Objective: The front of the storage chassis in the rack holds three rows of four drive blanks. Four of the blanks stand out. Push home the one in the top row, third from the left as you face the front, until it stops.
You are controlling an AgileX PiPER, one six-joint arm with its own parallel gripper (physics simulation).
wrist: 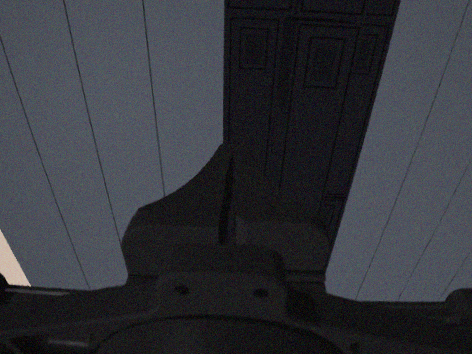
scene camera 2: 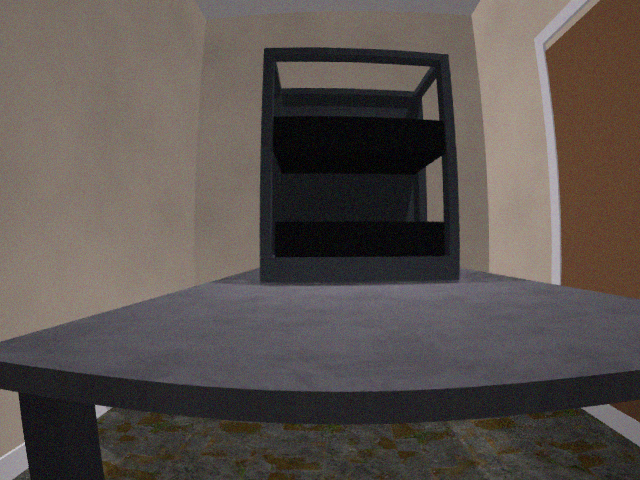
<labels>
My gripper shows in the wrist view (233,162); in scene camera 2 it is hidden by a rack. A rack shows in the wrist view (354,117) and in scene camera 2 (343,198).
</labels>
